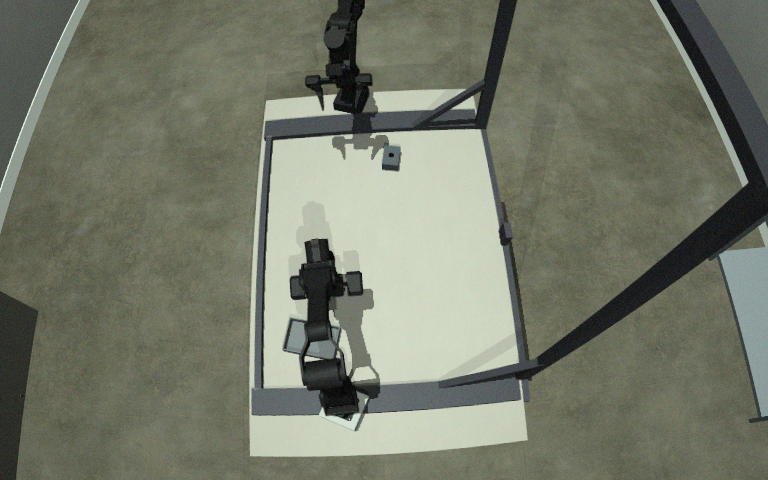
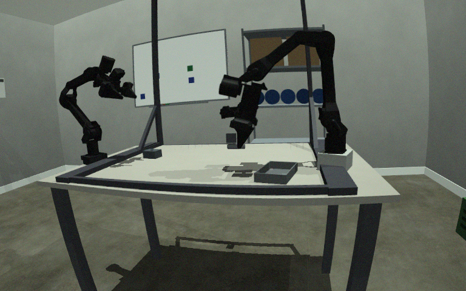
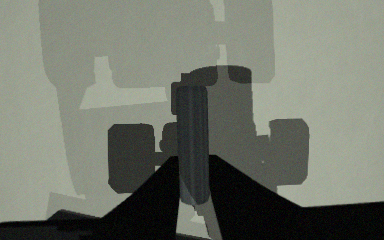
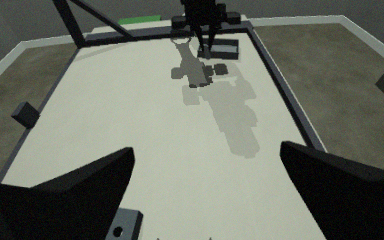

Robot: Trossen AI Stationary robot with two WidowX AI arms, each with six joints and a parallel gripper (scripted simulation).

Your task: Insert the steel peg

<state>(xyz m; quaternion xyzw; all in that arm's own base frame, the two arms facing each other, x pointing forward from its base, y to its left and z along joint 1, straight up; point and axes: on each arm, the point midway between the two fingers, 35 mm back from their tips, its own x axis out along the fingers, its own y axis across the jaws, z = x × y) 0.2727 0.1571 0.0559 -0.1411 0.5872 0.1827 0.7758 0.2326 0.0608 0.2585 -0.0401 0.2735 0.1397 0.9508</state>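
My right gripper is now 470 mm to the right of the steel peg, 220 mm above it and 30 mm short of it. Also, from my right hand: shallow grey tray (610 mm to the left, 290 mm below, 90 mm ahead).
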